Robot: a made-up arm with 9 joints. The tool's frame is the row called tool. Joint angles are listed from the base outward. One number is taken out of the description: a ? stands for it. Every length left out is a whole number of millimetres.
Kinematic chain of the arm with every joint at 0, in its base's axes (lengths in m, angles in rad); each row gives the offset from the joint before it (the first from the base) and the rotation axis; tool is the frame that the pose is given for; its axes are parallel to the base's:
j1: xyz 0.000 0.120 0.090 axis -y
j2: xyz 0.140 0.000 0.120 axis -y
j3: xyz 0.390 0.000 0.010 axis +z
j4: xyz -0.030 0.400 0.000 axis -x
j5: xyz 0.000 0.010 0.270 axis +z
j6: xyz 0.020 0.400 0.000 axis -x
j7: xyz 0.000 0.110 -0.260 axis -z
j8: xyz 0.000 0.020 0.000 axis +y
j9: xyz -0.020 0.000 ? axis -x
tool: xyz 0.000 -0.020 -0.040
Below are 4 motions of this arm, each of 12 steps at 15 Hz.
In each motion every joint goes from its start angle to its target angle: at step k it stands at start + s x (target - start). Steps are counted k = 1, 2, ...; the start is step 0. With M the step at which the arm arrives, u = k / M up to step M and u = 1 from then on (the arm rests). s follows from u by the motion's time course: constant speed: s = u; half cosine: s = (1 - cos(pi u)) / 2; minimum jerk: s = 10 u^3 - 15 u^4 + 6 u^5.
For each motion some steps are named. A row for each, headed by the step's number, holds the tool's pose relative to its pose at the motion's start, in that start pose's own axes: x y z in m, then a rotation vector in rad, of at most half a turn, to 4 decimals.
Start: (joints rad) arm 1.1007 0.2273 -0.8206 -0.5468 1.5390 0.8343 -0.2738 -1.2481 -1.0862
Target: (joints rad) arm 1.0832 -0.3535 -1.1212 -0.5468 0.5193 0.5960 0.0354 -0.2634 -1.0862
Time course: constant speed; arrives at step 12
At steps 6, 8, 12:
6: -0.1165 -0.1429 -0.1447 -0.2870 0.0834 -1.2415
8: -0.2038 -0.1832 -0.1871 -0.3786 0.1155 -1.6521
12: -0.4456 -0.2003 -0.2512 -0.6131 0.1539 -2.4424

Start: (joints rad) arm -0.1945 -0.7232 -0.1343 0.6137 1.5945 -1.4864 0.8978 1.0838 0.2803
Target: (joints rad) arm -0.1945 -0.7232 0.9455 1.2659 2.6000 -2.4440 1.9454 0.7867 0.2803
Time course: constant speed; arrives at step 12
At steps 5, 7, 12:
5: 0.0031 -0.2382 -0.3144 0.4090 0.5693 -0.8030
7: -0.0259 -0.2905 -0.3839 0.6146 0.7208 -1.2007
12: -0.0014 -0.3562 -0.4538 1.2702 0.9272 -2.2234

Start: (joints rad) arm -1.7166 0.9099 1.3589 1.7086 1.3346 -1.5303 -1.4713 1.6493 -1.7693
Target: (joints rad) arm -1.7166 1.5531 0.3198 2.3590 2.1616 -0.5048 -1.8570 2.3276 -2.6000
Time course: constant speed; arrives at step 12
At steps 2, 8, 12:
2: -0.1051 0.0469 0.0115 0.2679 0.1371 -0.1986
8: -0.6044 0.1352 0.0437 0.5485 0.5776 -0.6042
12: -1.0367 0.0212 0.0709 0.4203 0.6214 -0.5766

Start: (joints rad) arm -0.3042 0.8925 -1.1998 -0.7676 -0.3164 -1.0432 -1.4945 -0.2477 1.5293
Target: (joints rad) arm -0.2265 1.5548 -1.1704 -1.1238 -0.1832 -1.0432 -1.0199 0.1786 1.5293
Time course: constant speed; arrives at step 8
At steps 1, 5, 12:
1: 0.1264 -0.0281 0.0484 0.0473 0.0633 -0.0747
5: 0.5571 -0.2836 0.2131 0.3438 0.2686 -0.3359
12: 0.7636 -0.5820 0.2924 0.6577 0.3350 -0.4919

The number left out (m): 0.080
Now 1 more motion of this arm.
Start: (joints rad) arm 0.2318 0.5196 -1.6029 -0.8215 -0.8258 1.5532 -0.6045 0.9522 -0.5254
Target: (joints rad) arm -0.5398 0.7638 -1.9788 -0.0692 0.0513 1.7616 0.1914 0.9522 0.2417
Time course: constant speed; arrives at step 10
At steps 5, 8, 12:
5: 0.1790 0.1841 0.0659 0.0011 -0.3663 -0.9432
8: 0.3254 0.2851 0.1296 -0.0655 -0.4346 -1.5505
12: 0.4417 0.3388 0.1841 -0.1353 -0.4192 -1.9497

